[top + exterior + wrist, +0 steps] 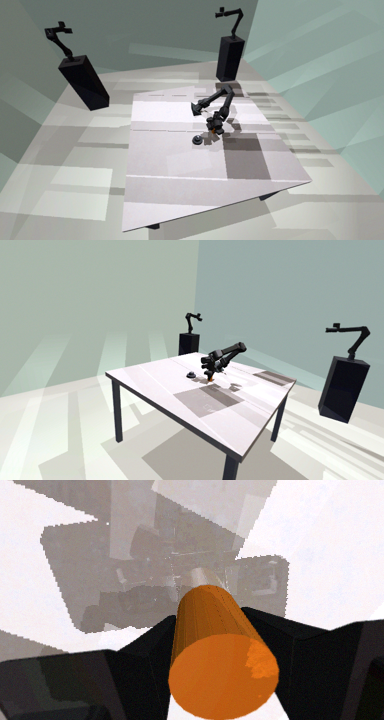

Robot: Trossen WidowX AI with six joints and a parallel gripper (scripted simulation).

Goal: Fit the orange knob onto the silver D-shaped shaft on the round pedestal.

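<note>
My gripper tip is now 170 mm to the left of the dark round pedestal, 40 mm short of it and 20 mm below it. From my gripper tip the other things lie so: orange knob: 40 mm above.
</note>
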